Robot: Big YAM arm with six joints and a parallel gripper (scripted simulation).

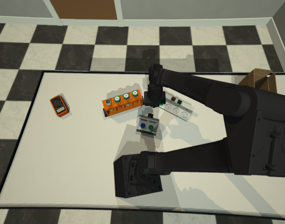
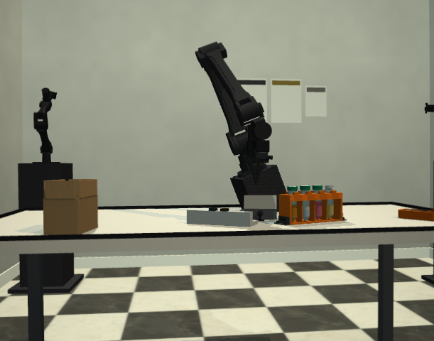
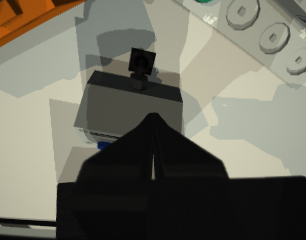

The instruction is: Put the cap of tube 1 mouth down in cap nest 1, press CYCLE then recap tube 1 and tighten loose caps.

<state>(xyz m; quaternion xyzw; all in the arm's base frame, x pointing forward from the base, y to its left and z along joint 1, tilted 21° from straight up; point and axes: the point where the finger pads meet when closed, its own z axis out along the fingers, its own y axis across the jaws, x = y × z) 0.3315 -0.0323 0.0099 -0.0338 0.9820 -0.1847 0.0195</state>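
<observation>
Now: the blue key 9 cm behind my hand, 7 cm below it and 5 cm to the left of it. The rest, counted from my hand: key housing: 8 cm below, 8 cm behind, 3 cm to the left; then green key: 10 cm behind, 7 cm below, 1 cm to the left; then cap: 12 cm below, 8 cm ahead, 5 cm to the right.
</observation>
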